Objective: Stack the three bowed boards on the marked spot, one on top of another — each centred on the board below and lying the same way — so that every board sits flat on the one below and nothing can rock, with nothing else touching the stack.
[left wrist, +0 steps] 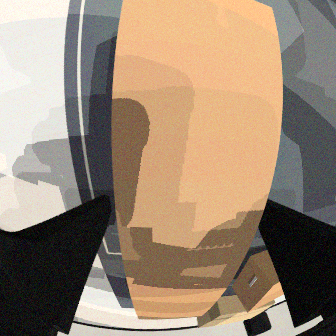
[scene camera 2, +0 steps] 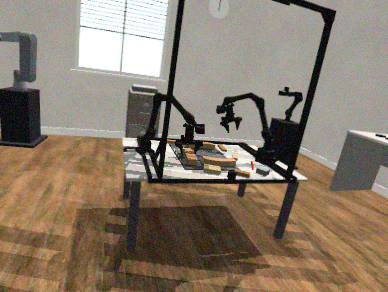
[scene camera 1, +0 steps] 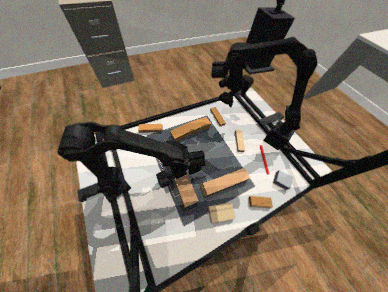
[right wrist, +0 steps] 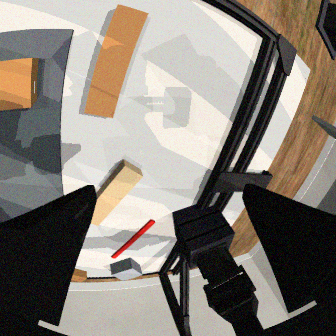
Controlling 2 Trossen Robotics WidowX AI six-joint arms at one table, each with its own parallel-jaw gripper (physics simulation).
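Pixels of known places: left gripper, fingertip midpoint: [left wrist: 184, 204] [scene camera 1: 181, 177]; right gripper, fingertip midpoint: [scene camera 2: 232, 131] [scene camera 1: 236, 101] [right wrist: 171, 192]; left arm's base, link origin: [scene camera 2: 145, 149] [scene camera 1: 113, 186]; right arm's base, link origin: [scene camera 2: 266, 149] [scene camera 1: 284, 129] [right wrist: 211, 253].
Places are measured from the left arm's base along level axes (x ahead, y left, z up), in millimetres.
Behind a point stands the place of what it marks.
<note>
Three bowed orange boards lie apart on the dark mat [scene camera 1: 227, 157] @(z -21, x 506, y -265 mm) [right wrist: 47, 42] @(z -21, x 612, y 3 mm). One board [scene camera 1: 188, 194] @(z 24, x 210, y -262 mm) [scene camera 2: 190, 159] @(z 18, x 179, y -291 mm) [left wrist: 200, 125] @(z 26, x 257, y -135 mm) lies at the mat's left, beside a thin pale outline [left wrist: 78, 50] @(z -20, x 214, y -74 mm). The second board [scene camera 1: 226, 183] @(z 16, x 373, y -349 mm) [scene camera 2: 219, 161] @(z 13, x 369, y -363 mm) [left wrist: 247, 290] @(z 11, x 274, y -301 mm) lies at the front right. The third board [scene camera 1: 191, 128] @(z 26, x 470, y -19 mm) [right wrist: 15, 82] @(z 18, x 579, y -34 mm) lies at the back. My left gripper [left wrist: 184, 204] @(z 1, x 243, y -179 mm) [scene camera 2: 189, 142] is open, its fingers on either side of the left board; its fingertips are hidden in scene camera 1. My right gripper [right wrist: 171, 192] @(z 144, x 708, y -112 mm) [scene camera 2: 233, 128] @(z 144, x 708, y -112 mm) is open and empty, high above the table's back right.
Around the mat lie orange blocks [scene camera 1: 150, 128] @(z -2, x 313, y 149 mm) [scene camera 1: 217, 116] @(z -11, x 681, y -44 mm) [scene camera 1: 260, 202] @(z -3, x 426, y -517 mm), a pale stick [scene camera 1: 240, 141] @(z -7, x 634, y -256 mm) [right wrist: 120, 190] @(z -7, x 669, y -233 mm), a red rod [scene camera 1: 264, 160] @(z -22, x 646, y -421 mm) [right wrist: 133, 239] @(z -21, x 663, y -407 mm), a grey block [scene camera 1: 283, 179] @(z 9, x 601, y -541 mm) [right wrist: 125, 269] @(z 7, x 614, y -509 mm) and a pale block [scene camera 1: 221, 213] @(z 5, x 259, y -416 mm). Black frame rails edge the table.
</note>
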